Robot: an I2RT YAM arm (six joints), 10 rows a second.
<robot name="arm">
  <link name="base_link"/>
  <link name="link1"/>
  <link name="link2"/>
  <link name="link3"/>
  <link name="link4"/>
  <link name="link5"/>
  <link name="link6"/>
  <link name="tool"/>
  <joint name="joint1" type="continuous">
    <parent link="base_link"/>
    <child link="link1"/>
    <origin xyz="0 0 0.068" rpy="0 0 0"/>
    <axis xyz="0 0 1"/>
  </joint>
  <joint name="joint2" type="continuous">
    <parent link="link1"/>
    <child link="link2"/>
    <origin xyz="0.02 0.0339 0.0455" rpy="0 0 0"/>
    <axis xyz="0 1 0"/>
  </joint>
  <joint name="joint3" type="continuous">
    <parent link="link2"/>
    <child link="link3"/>
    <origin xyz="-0.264 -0.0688 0" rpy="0 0 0"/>
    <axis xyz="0 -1 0"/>
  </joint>
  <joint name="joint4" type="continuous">
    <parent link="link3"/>
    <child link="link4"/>
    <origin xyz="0.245 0.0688 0.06" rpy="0 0 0"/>
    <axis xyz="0 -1 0"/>
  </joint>
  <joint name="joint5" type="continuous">
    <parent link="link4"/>
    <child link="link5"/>
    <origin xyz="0.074 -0.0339 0.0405" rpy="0 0 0"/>
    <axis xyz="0 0 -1"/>
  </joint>
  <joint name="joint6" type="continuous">
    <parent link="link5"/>
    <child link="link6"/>
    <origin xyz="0.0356 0 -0.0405" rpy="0 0 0"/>
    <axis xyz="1 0 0"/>
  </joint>
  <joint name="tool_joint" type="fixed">
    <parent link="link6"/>
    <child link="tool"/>
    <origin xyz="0 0 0" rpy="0 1.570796 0"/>
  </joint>
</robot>
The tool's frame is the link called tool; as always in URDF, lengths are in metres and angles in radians. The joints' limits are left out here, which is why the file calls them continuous.
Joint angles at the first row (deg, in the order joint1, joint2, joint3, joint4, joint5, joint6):
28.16 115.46 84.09 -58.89 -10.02 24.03
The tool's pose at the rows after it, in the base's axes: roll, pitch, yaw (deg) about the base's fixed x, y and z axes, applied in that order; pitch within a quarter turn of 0, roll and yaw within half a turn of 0; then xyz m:
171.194, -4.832, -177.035, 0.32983, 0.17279, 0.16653
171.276, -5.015, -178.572, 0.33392, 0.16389, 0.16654
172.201, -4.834, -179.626, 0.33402, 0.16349, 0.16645
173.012, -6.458, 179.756, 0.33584, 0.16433, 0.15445
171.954, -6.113, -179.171, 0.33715, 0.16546, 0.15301
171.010, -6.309, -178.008, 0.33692, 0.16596, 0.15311
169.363, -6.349, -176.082, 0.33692, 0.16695, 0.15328
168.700, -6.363, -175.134, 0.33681, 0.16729, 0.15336
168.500, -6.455, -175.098, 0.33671, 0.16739, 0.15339
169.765, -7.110, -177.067, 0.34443, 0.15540, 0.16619
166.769, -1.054, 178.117, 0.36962, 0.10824, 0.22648
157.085, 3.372, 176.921, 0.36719, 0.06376, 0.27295
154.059, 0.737, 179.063, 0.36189, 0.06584, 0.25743
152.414, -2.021, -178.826, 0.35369, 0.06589, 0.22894
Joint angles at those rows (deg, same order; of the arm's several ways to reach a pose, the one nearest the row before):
26.70 115.46 84.09 -59.48 -10.00 24.03
25.19 115.46 84.09 -59.68 -10.00 24.05
25.21 115.46 84.10 -59.73 -9.10 25.08
25.21 117.40 84.09 -59.51 -9.08 25.63
25.21 117.62 84.07 -58.67 -9.85 24.62
25.21 117.62 84.07 -58.67 -10.74 23.51
25.21 117.62 84.07 -58.46 -12.21 21.67
25.21 117.62 84.07 -58.43 -12.80 20.75
25.21 117.62 84.07 -58.46 -13.02 20.73
23.16 117.56 87.05 -62.59 -12.05 20.53
15.14 114.15 95.98 -68.90 -12.95 17.47
7.81 109.03 98.89 -72.01 -21.85 11.73
7.92 109.01 95.27 -71.24 -25.50 9.82
7.92 109.01 88.73 -68.20 -27.62 7.62

